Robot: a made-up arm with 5 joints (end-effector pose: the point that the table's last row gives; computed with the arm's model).
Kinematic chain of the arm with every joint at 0, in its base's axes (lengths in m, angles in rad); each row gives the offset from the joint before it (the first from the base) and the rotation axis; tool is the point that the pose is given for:
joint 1: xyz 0 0 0.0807 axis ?
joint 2: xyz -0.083 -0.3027 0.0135 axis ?
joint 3: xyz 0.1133 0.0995 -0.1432 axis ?
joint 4: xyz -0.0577 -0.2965 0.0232 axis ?
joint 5: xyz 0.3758 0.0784 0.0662 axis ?
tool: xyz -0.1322 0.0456 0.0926
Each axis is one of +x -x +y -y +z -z.
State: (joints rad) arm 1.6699 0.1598 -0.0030 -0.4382 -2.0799
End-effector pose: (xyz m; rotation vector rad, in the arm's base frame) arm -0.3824 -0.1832 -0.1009 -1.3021 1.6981 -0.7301
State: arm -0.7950 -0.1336 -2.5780 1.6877 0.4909
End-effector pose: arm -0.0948 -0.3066 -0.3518 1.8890 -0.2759 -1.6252
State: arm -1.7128 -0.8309 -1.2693 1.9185 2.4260
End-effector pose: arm 0.5786 -0.3127 -0.1169 -2.9508 -0.1998 -0.6771
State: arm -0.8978 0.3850 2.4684 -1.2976 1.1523
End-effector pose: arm 0.1289 0.0200 0.3486 -0.4601 -0.8386 -0.7368
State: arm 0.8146 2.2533 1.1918 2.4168 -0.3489
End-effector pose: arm -0.1047 -0.1520 -0.0879 1.4902 0.8443 -0.4766
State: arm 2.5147 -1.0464 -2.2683 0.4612 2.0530
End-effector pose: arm 0.2427 0.3504 -0.3739 0.5584 1.9205 -0.4975
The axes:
joint 1: -z
joint 2: -y
joint 3: -x
joint 4: -y
joint 5: +x

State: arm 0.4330 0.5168 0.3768 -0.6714 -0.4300
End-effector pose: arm 0.0926 -0.4184 0.1553 -0.6898 0.3573 -0.5883
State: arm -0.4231 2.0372 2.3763 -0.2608 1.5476
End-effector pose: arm -0.2520 -0.0379 0.3711 0.1519 -1.9355 -0.7295
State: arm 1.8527 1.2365 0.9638 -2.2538 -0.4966
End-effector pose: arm -0.4843 0.0566 0.0369 1.0003 1.1456 -2.2934
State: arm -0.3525 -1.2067 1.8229 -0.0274 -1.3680
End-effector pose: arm 0.0259 -0.1171 -0.2016 2.3628 0.4297 -1.6042
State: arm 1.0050 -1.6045 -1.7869 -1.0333 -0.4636
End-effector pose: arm -0.2316 0.2590 -0.1880 2.4940 0.6234 -0.6023
